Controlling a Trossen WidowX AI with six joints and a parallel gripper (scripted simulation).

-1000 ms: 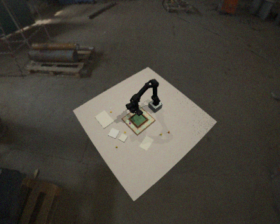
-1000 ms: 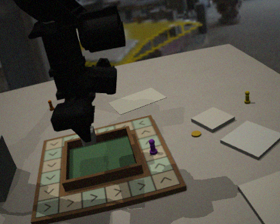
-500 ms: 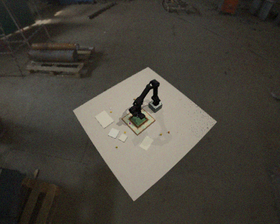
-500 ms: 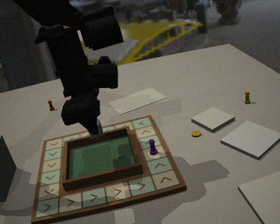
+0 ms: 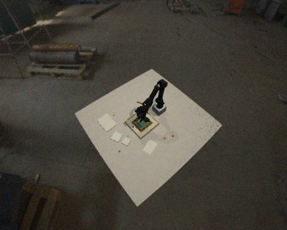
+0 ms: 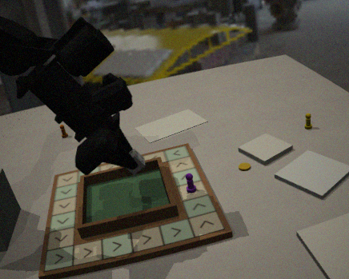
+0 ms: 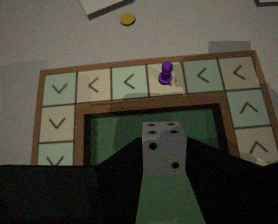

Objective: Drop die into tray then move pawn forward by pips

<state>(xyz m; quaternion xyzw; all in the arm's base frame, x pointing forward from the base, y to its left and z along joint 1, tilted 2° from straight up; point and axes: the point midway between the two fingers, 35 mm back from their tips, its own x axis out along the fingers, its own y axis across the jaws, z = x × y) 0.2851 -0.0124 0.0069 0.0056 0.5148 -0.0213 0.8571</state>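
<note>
Right now my gripper tip is 80 mm short of the purple pawn, 20 mm to the left of it and 50 mm above it. Also, from my gripper tip: die: right at my gripper tip; dice tray: 30 mm behind, 70 mm below; white card: 90 mm ahead, 280 mm to the left, 80 mm below.
</note>
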